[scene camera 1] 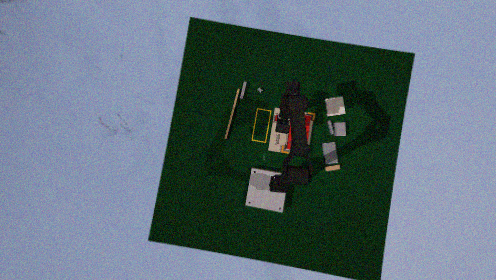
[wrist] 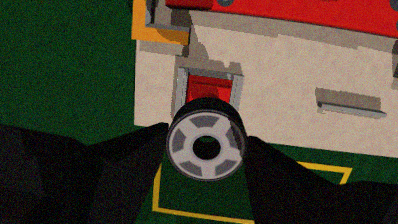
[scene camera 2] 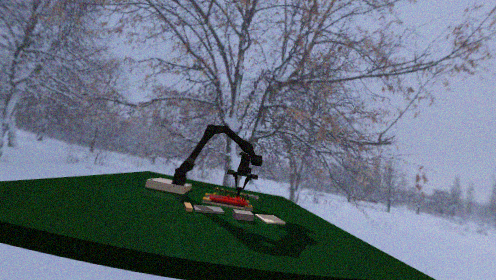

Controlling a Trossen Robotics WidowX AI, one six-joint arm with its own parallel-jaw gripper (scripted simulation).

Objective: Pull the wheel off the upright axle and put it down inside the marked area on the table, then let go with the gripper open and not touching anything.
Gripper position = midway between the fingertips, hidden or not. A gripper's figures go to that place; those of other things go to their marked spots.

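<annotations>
Wheel (wrist: 205,162), 0.11 m from the lens. My gripper (wrist: 207,137), also 0.11 m from the lens.
</annotations>
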